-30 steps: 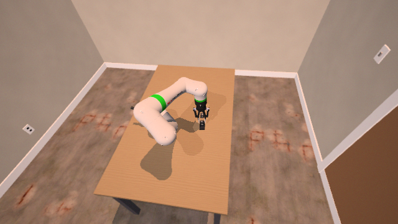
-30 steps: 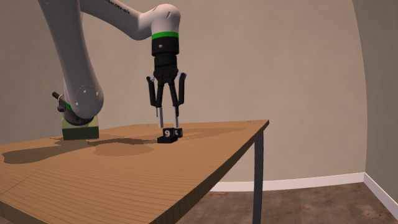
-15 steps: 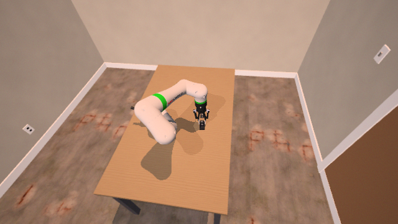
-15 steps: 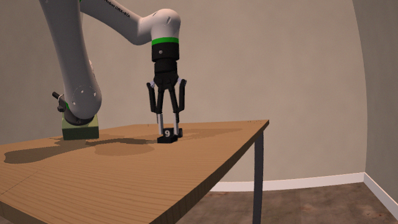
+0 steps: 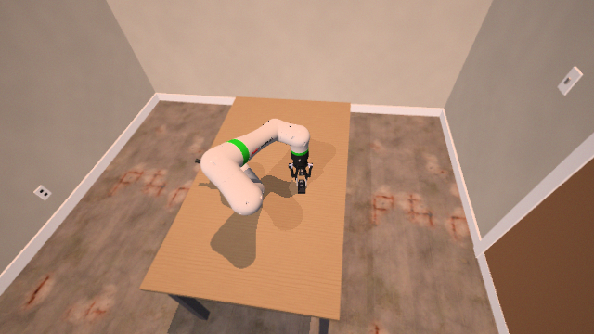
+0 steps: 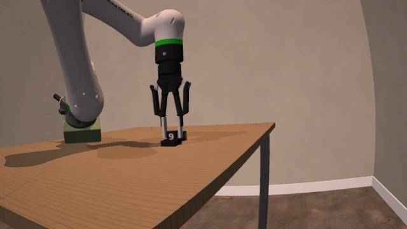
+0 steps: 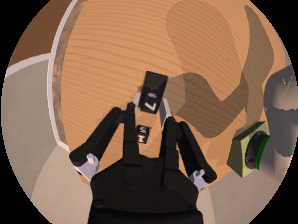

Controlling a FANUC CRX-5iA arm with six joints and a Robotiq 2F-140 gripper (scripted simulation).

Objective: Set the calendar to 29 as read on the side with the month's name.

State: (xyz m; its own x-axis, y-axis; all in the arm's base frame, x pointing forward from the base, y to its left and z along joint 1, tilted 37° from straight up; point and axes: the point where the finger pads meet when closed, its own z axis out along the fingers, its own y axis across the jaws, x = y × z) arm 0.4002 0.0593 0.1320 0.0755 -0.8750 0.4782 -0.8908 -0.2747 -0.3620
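My hand is 4 cm above the black calendar tray and 2 cm to the left of it.
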